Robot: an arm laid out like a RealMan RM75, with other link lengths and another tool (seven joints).
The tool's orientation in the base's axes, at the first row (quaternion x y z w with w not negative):
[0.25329 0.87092 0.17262 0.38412]
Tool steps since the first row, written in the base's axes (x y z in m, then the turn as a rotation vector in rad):
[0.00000 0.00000 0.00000 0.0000 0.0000 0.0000]
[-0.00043 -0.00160 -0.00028 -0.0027 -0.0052 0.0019]
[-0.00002 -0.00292 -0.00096 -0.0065 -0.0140 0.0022]
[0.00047 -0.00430 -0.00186 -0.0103 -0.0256 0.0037]
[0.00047 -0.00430 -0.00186 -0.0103 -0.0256 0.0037]
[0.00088 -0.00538 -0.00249 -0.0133 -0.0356 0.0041]
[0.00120 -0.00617 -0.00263 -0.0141 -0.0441 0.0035]
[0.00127 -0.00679 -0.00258 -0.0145 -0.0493 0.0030]
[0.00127 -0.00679 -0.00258 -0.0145 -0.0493 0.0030]
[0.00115 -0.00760 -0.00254 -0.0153 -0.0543 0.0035]
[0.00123 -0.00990 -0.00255 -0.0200 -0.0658 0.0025]
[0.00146 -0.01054 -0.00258 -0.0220 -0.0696 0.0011]
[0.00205 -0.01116 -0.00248 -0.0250 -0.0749 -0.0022]
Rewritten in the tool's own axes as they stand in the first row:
[0.00000 0.00000 0.00000 0.0000 0.0000 0.0000]
[-0.00051 -0.00157 -0.00031 -0.0025 -0.0041 -0.0038]
[-0.00111 -0.00285 0.00029 -0.0056 -0.0123 -0.0078]
[-0.00166 -0.00427 0.00110 -0.0109 -0.0221 -0.0129]
[-0.00166 -0.00427 0.00110 -0.0109 -0.0221 -0.0129]
[-0.00215 -0.00533 0.00170 -0.0151 -0.0310 -0.0165]
[-0.00270 -0.00594 0.00195 -0.0192 -0.0384 -0.0176]
[-0.00313 -0.00640 0.00191 -0.0217 -0.0430 -0.0181]
[-0.00313 -0.00640 0.00191 -0.0217 -0.0430 -0.0181]
[-0.00355 -0.00708 0.00170 -0.0244 -0.0471 -0.0196]
[-0.00491 -0.00892 0.00153 -0.0277 -0.0584 -0.0237]
[-0.00539 -0.00939 0.00165 -0.0279 -0.0628 -0.0247]
[-0.00614 -0.00966 0.00197 -0.0273 -0.0696 -0.0254]

